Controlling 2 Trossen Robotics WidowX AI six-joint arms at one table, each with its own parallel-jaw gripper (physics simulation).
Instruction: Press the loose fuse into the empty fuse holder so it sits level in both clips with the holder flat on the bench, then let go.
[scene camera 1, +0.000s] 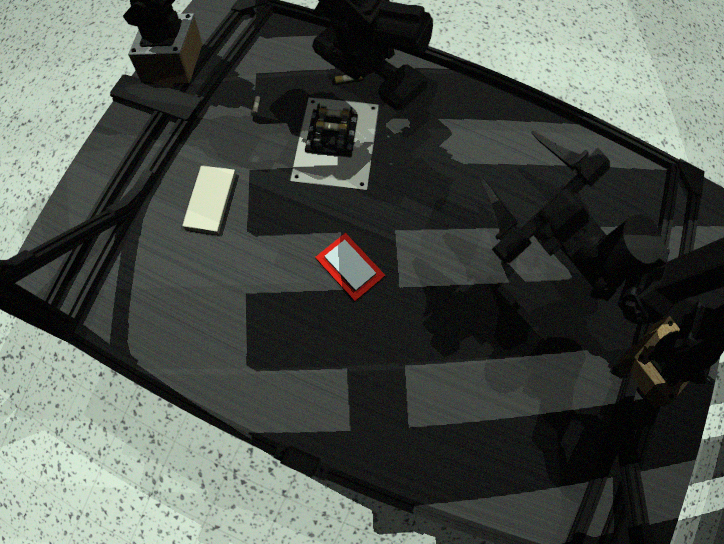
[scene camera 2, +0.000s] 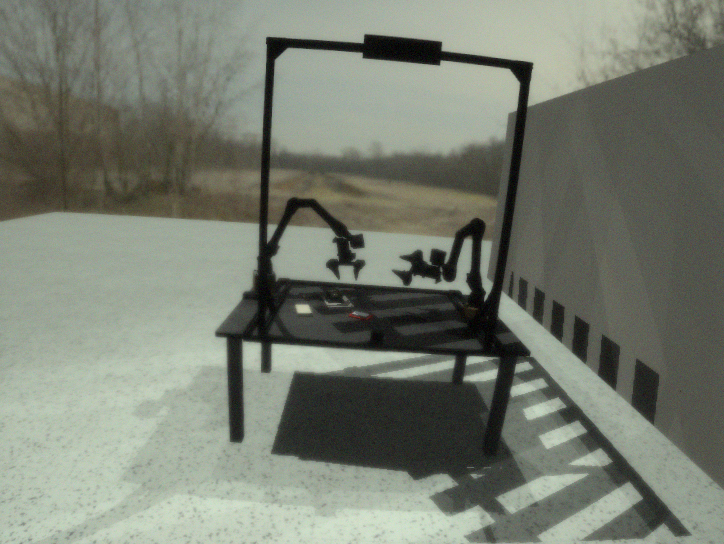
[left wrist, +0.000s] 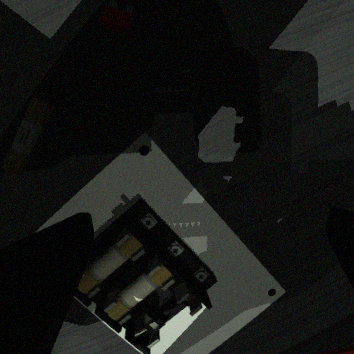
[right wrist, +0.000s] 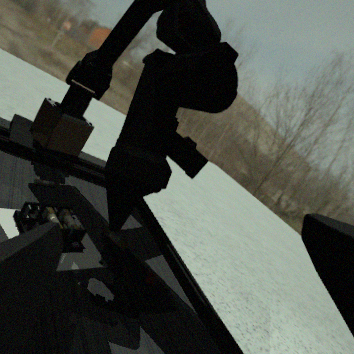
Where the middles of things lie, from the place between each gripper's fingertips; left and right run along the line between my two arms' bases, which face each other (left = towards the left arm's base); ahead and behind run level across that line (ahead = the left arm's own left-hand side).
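I see the red-framed card (scene camera 1: 352, 269), which lies 120 mm to the left of my right hand, 170 mm behind it and 210 mm below it. The beige block (scene camera 1: 205, 213) is there too, 370 mm to the left of my right hand, 210 mm behind it and 210 mm below it.
Counted from my left hand, the red-framed card is 11 cm to the right, 24 cm behind and 9 cm below. The beige block is 14 cm to the left of my left hand, 27 cm behind it and 9 cm below it.
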